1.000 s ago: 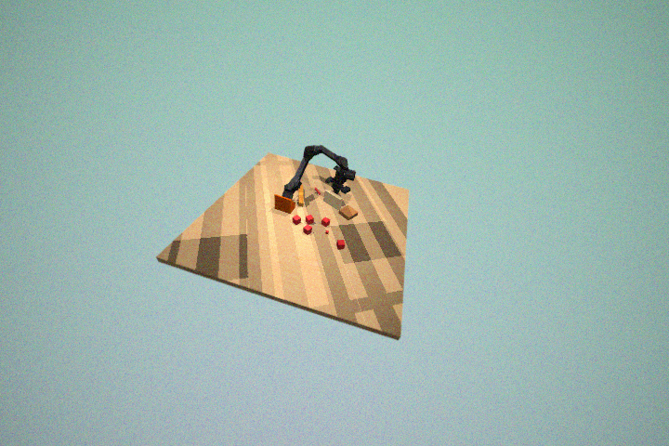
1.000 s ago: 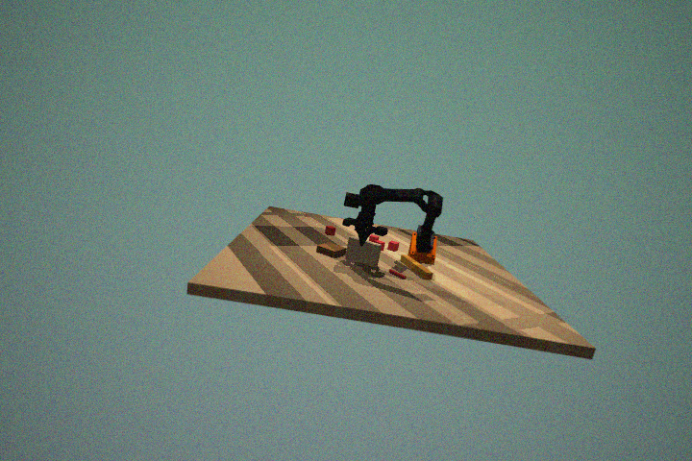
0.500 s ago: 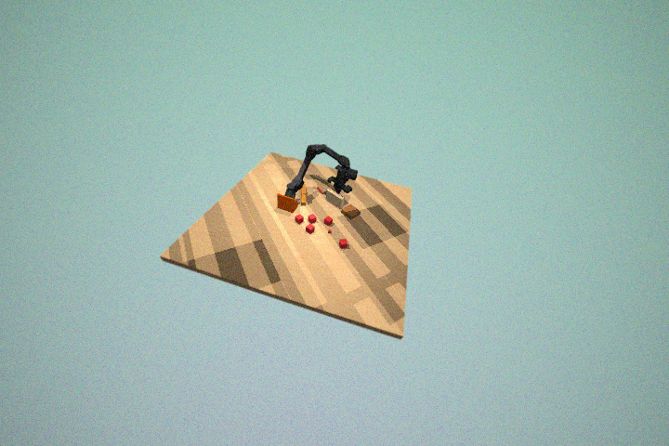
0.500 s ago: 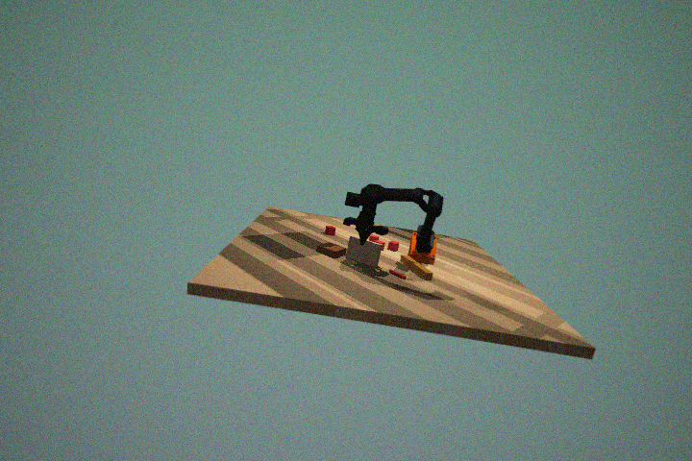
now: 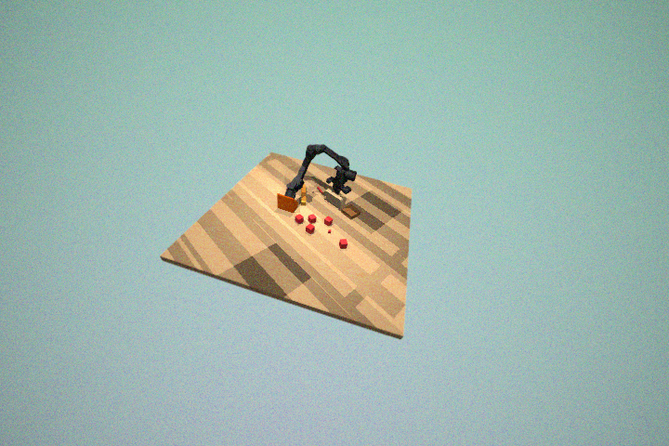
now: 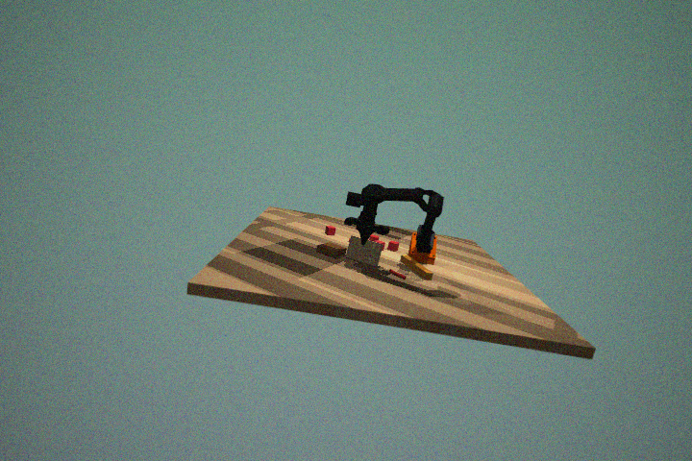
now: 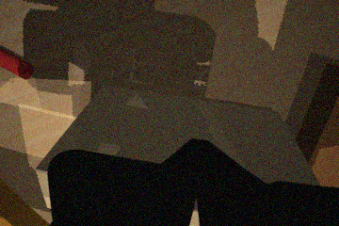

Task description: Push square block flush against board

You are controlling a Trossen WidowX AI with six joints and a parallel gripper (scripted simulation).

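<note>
The flat brown square block is 130 mm ahead of my gripper tip, 70 mm to the right of it and 60 mm below it. The rest, counted from my gripper tip: thin red piece: 150 mm behind, 110 mm to the left, 70 mm below; yellow-brown bar: 250 mm behind, 60 mm below; pale flat board: 30 mm below, 10 mm to the right, 10 mm behind.
</note>
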